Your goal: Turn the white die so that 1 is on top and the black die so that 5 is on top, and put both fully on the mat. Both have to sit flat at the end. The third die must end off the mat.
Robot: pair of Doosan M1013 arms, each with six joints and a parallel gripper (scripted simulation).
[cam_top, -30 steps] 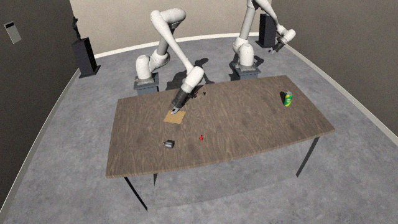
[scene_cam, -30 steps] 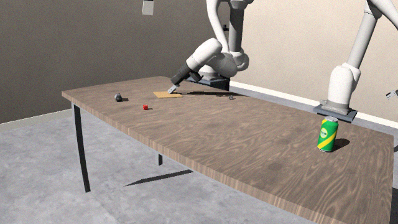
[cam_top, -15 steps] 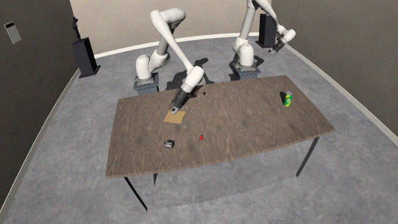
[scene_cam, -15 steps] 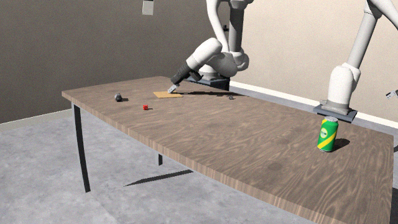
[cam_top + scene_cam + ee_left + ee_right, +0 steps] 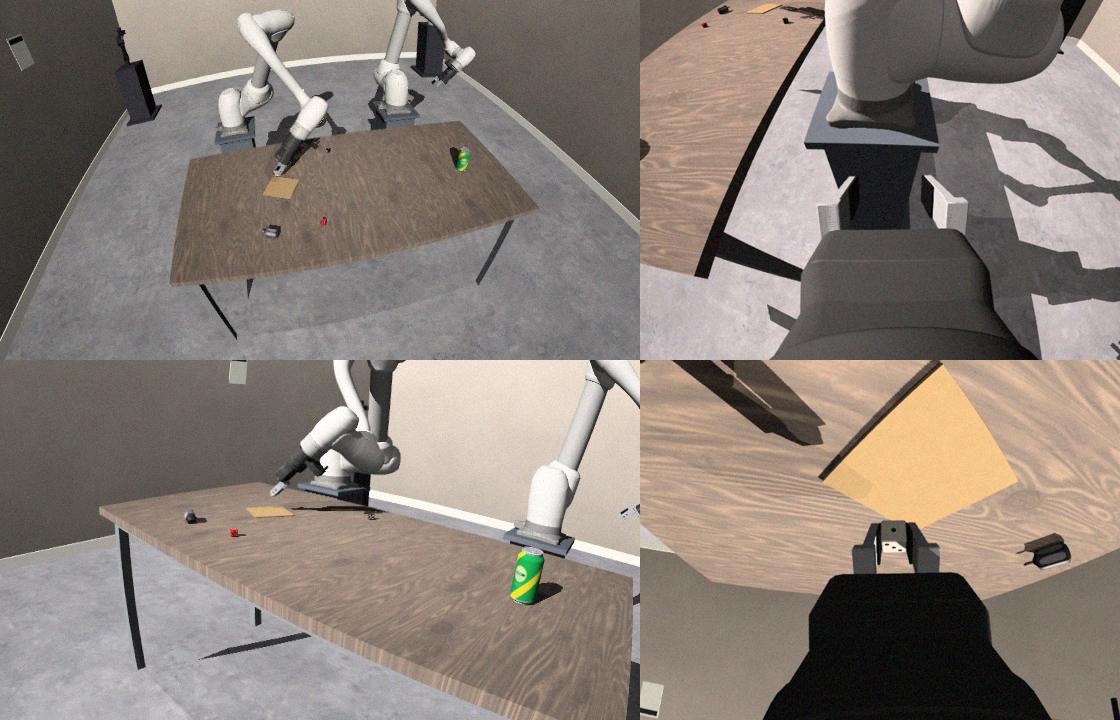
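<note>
My right hand is 8 cm above the tan mat and 3 cm short of it. The rest, counted from my right hand: white die (1 cm to the right, 1 cm below); black die (28 cm to the left, 20 cm behind, 7 cm below); red die (31 cm ahead, 16 cm to the left, 7 cm below).
</note>
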